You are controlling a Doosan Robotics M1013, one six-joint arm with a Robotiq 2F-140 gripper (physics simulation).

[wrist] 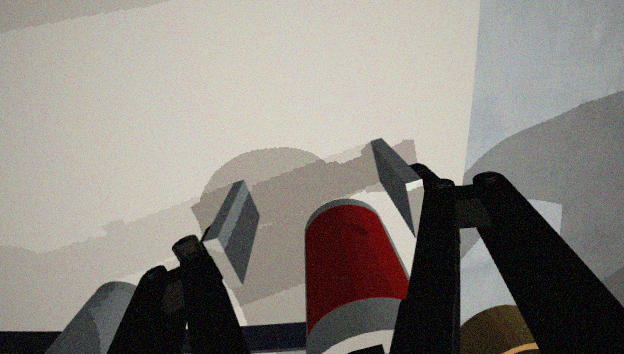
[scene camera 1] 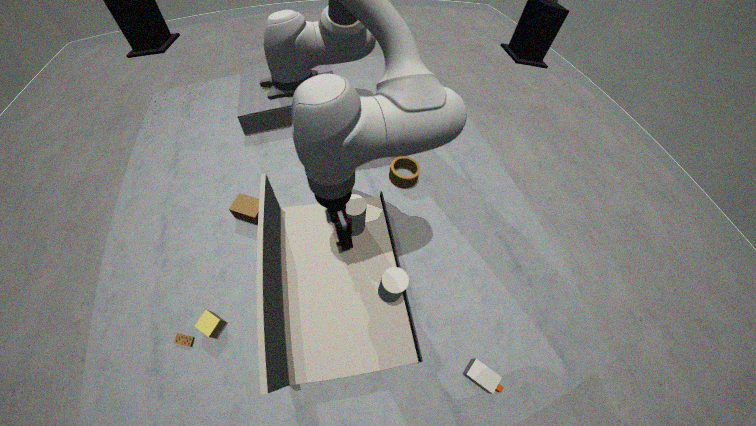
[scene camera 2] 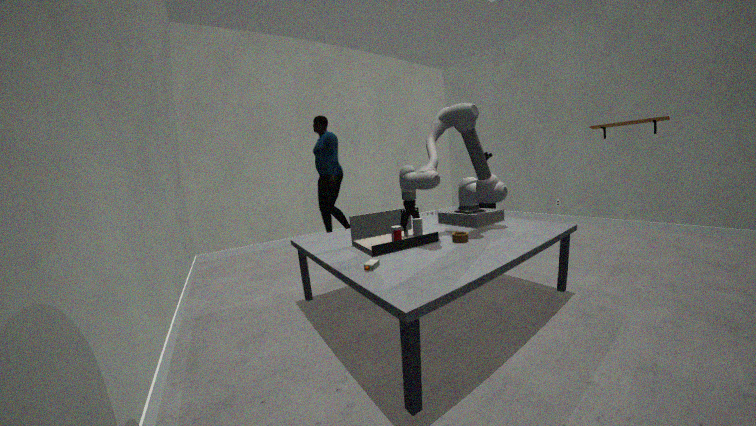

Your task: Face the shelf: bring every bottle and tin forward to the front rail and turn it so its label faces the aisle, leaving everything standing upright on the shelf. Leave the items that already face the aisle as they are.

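Places are measured from the arm's base along level axes (x ahead, y left, z up), in millimetres.
Pixels of known places: gripper, fingertip midpoint: (wrist: 312, 180) (scene camera 1: 338, 234) (scene camera 2: 411, 235); arm's base, link origin: (scene camera 1: 293, 85) (scene camera 2: 469, 211).
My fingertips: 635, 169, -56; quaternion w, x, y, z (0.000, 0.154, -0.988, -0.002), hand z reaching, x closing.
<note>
For each thing: its top centre in the pictures, then the offset to it from my fingertips, as dx, dy, dz. "*": a spot on its surface instead.
- back board, surface spot: (scene camera 1: 275, 275) * +125, -144, +61
- dark front rail, top centre: (scene camera 1: 399, 266) (scene camera 2: 407, 238) +108, +147, +25
- white-topped tin, top centre: (scene camera 1: 395, 279) (scene camera 2: 395, 226) +161, +119, +99
- taller grey-white tin, top centre: (scene camera 1: 354, 204) (scene camera 2: 417, 218) -24, +43, +109
- orange ring, top centre: (scene camera 1: 405, 167) (scene camera 2: 460, 233) -218, +216, +15
- white box with an orange end, top centre: (scene camera 1: 487, 378) (scene camera 2: 370, 262) +401, +329, -7
- brown block, top centre: (scene camera 1: 246, 204) -100, -262, +15
- yellow cube, top centre: (scene camera 1: 207, 323) +223, -327, +3
- small brown piece, top centre: (scene camera 1: 183, 339) +261, -403, -27
The shelf (scene camera 1: 328, 338) has a back board (scene camera 1: 275, 275) (scene camera 2: 375, 223) and a dark front rail (scene camera 1: 410, 317) (scene camera 2: 404, 245) (wrist: 275, 336). A white-topped tin (scene camera 1: 394, 280) (scene camera 2: 396, 233) (wrist: 107, 312) stands upright at the rail, its red side facing the aisle. A taller grey-white tin (scene camera 1: 356, 216) (scene camera 2: 417, 227) (wrist: 352, 255) stands upright near the far end; its red label shows in the wrist view and its plain side in scene camera 2. My gripper (scene camera 1: 344, 244) (scene camera 2: 406, 224) (wrist: 312, 180) is low over the shelf beside the taller tin, fingers apart, with a gap to the left finger. It is open.
An orange ring (scene camera 1: 404, 172) (scene camera 2: 460, 237) lies beyond the rail. A white box with an orange end (scene camera 1: 483, 375) (scene camera 2: 371, 264) lies near the shelf's near end. A brown block (scene camera 1: 245, 207), a yellow cube (scene camera 1: 210, 323) and a small brown piece (scene camera 1: 184, 339) are behind the back board. A person (scene camera 2: 328, 158) is beyond the table.
</note>
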